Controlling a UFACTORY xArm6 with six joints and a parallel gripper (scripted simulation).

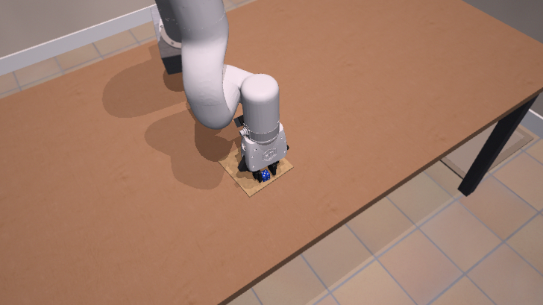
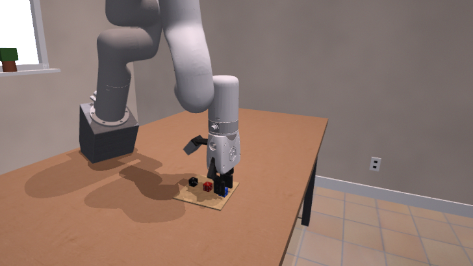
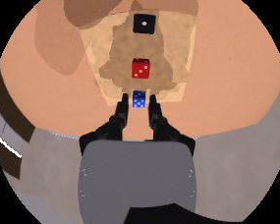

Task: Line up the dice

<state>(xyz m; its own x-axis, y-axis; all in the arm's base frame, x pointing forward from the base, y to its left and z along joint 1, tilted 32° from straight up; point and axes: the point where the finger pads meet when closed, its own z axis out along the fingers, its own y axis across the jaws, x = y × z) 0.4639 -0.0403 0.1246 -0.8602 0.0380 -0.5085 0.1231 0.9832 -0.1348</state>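
Right now my hand is 20 mm above the blue die. Round my hand: red die (50 mm behind, 10 mm to the left, 20 mm below); then black die (100 mm behind, 10 mm to the left, 20 mm below); then tan mat (50 mm behind, 10 mm to the left, 40 mm below).
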